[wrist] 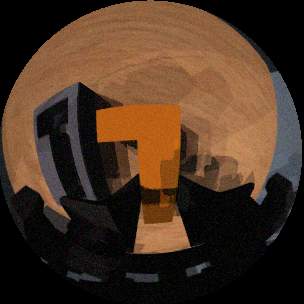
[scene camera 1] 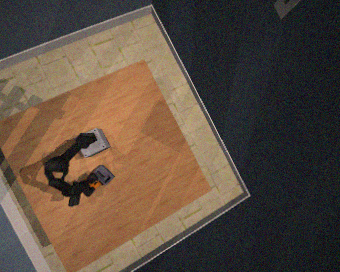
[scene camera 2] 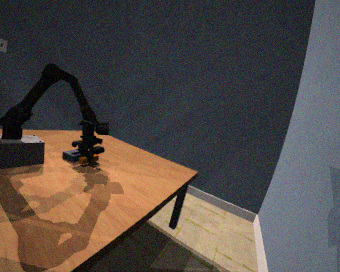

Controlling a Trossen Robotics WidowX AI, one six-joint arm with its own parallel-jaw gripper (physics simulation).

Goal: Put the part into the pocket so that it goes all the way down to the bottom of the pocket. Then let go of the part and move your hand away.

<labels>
my gripper: holds an orange L-shaped block point(wrist: 156, 127)
</labels>
